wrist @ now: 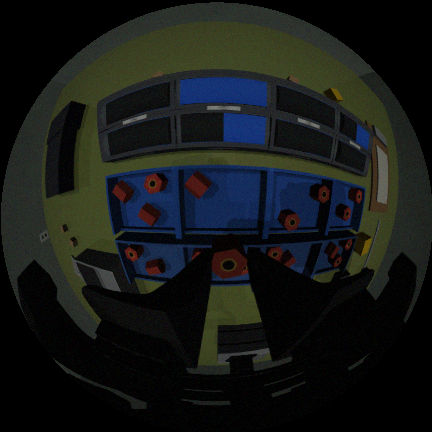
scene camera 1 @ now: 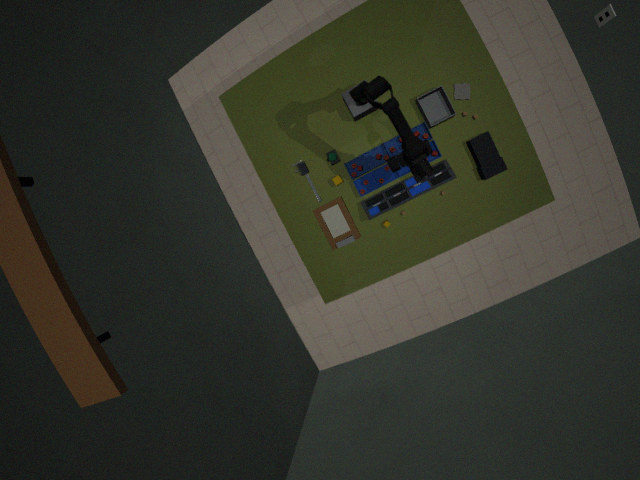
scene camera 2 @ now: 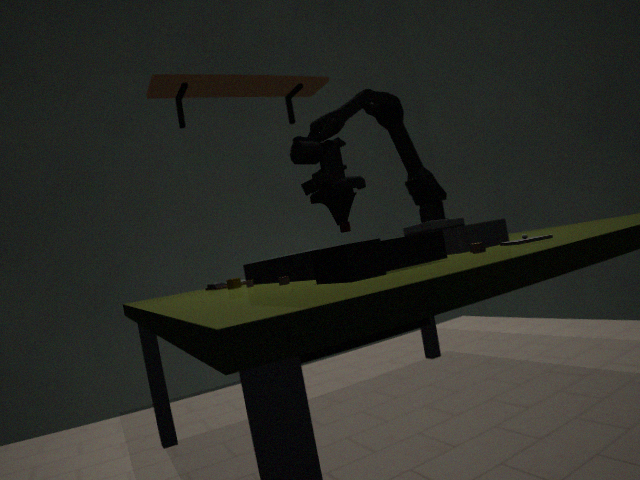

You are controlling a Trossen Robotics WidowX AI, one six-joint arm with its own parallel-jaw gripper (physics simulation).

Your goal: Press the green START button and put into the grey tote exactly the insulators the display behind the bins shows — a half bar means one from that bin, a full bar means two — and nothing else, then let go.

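Frame: origin at the arm's base, x ahead, y left, z up, level; centimetres.
Where they show: gripper, fingertip midpoint: [wrist: 229, 253] [scene camera 2: 342, 224]; arm's base at its link origin: [wrist: 240, 357] [scene camera 1: 361, 97] [scene camera 2: 434, 222].
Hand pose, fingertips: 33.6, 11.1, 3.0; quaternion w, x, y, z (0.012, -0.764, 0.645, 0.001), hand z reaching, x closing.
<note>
Each offset is from my fingertips to the centre of the thing, as dx, dy, dz. "pt": to the spot under its first point.
My gripper [scene camera 2: 343, 222] [wrist: 229, 253] is shut on a red hexagonal insulator {-0.6, +0.0, -0.8} [scene camera 2: 345, 227] [wrist: 228, 263], held above the blue bins {pt +0.8, -0.2, -10.8} [wrist: 225, 205]. In the wrist view, the far second bin from the left holds one insulator {+3.1, +3.7, -9.6} [wrist: 198, 184]; the far left bin holds several. Near-row contents are partly hidden by my fingers. The display {pt +14.1, -2.6, -6.7} [scene camera 1: 408, 190] [wrist: 223, 108] shows a full blue bar in the far second cell, half bars in the near second and far rightmost cells, and dark other cells. The grey tote {-19.8, +20.9, -8.7} [scene camera 1: 443, 118] stands beside the bins; no insulator shows inside. The green button {-12.6, -32.9, -9.3} [scene camera 1: 332, 156] stands at their other end.
A black box {+8.7, +37.4, -8.6} [scene camera 1: 486, 156] [wrist: 64, 150] stands near the display. A brown-framed board {+20.0, -41.2, -10.5} [scene camera 1: 336, 221] [wrist: 382, 175], a spatula-like tool {-4.9, -49.4, -10.4} [scene camera 1: 311, 183], yellow blocks {-0.8, -34.0, -9.4} [scene camera 1: 337, 179] {+27.1, -16.8, -10.1} [scene camera 1: 386, 223] and a flat grey plate {-23.8, +36.0, -10.3} [scene camera 1: 462, 91] lie around. An orange shelf [scene camera 2: 232, 86] is on the wall.
</note>
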